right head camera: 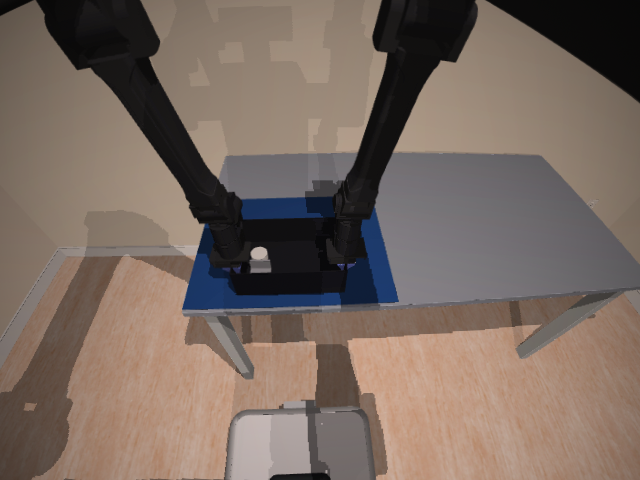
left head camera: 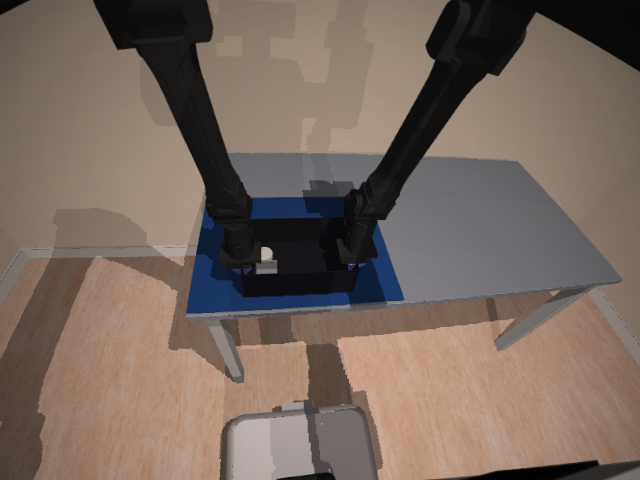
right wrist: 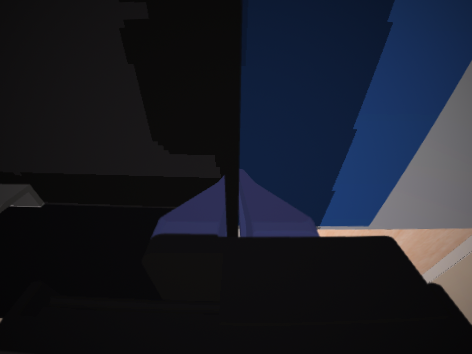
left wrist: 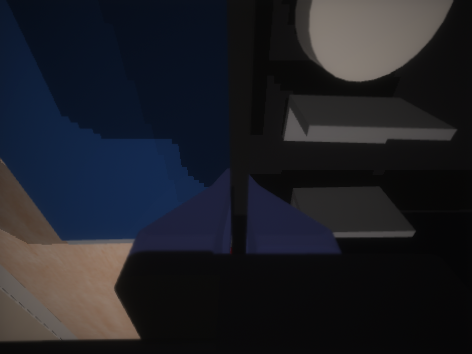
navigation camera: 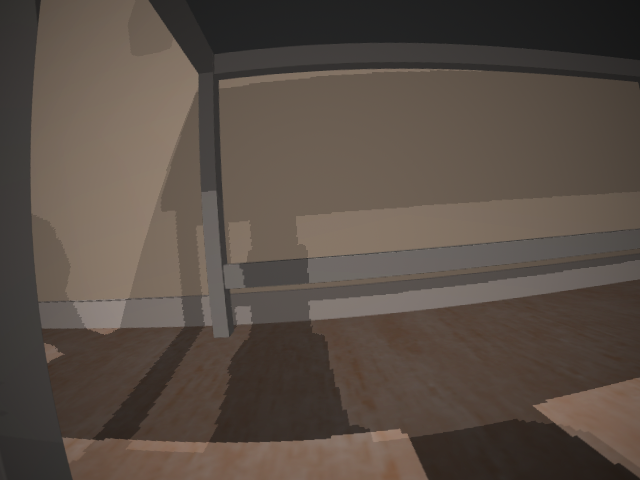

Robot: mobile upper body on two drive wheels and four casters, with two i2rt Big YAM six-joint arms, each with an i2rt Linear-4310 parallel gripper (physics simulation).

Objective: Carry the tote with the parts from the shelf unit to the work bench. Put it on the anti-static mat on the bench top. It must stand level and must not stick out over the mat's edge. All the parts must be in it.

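Places are measured from the left arm's base along level axes (x ahead, y left, z up), in millimetres.
Where they show: right gripper, fingertip midpoint: (left head camera: 350,269).
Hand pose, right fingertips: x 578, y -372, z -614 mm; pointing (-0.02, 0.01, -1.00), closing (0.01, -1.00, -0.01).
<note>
Each offset is from my right fingertips to the top centre of the thing. "spot": to the spot under its first point. Level surfaces: height alone.
The black tote @(dy +149, dx +43, dz +76 mm) (left head camera: 296,267) is over the blue anti-static mat (left head camera: 290,290) at the left end of the grey bench, inside the mat's edges. I cannot tell whether its bottom touches the mat. A white cylinder @(dy +245, dx +71, dz +0 mm) (left head camera: 267,252) and a grey block @(dy +238, dx +20, dz +16 mm) (left head camera: 267,268) lie in its left end. The left wrist view shows the cylinder (left wrist: 357,38) and two grey blocks @(spot: dy +249, dx +34, dz +9 mm) (left wrist: 347,119). My left gripper (left head camera: 242,269) is shut on the tote's left wall (left wrist: 238,158). My right gripper (left head camera: 353,264) is shut on the right wall (right wrist: 232,140), which runs between its purple fingertips (right wrist: 232,207).
The grey bench top @(dz -33 mm) (left head camera: 461,229) stretches to the right of the mat. Bench legs @(spot: dy +398, dx -76, dz -360 mm) (left head camera: 225,350) stand below on the wooden floor. My own base (left head camera: 299,443) is at the bottom. The navigation view shows a bench leg @(spot: dy +404, dx +566, dz -490 mm) (navigation camera: 210,214) and the wall.
</note>
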